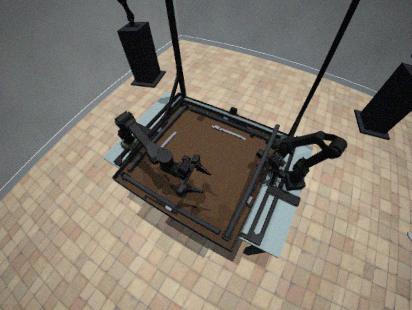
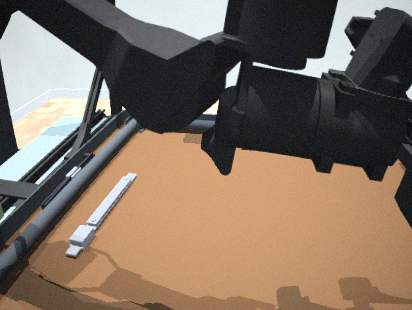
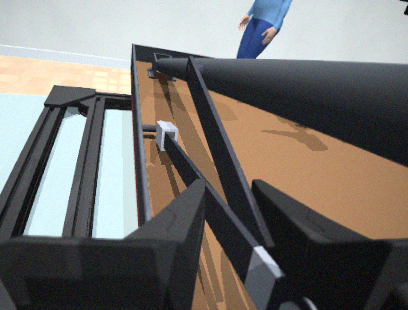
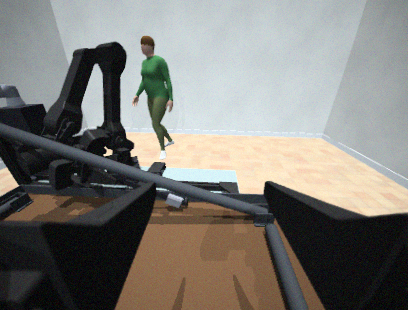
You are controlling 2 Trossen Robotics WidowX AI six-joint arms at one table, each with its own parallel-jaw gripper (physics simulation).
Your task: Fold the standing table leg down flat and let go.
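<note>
The standing leg (image 1: 253, 177) (image 3: 320, 90) (image 4: 125, 170) is a dark tube, tilted up from its hinge at one corner of the brown upturned table (image 1: 235, 175) (image 2: 260, 215). Its dark folding brace (image 3: 215, 135) runs down from the leg to a pale block (image 3: 166, 135) at the table's edge. My left gripper (image 1: 263, 156) (image 3: 228, 187) is partly open beside the leg, over the brace; its fingertips stand apart with nothing gripped. The brace shows behind and between them, and whether they touch it is unclear. My right gripper (image 1: 205, 182) (image 4: 211, 187) is wide open and empty above the table, apart from the leg.
Other legs (image 1: 170, 202) (image 2: 65, 200) (image 4: 286, 265) lie flat along the table's edges. Pale bars (image 1: 228, 132) (image 2: 112, 200) lie on the brown panel. Dark rails (image 1: 260, 225) (image 3: 85, 170) flank the table. Tall dark posts (image 1: 175, 50) rise behind. A person in green (image 4: 156, 80) stands beyond.
</note>
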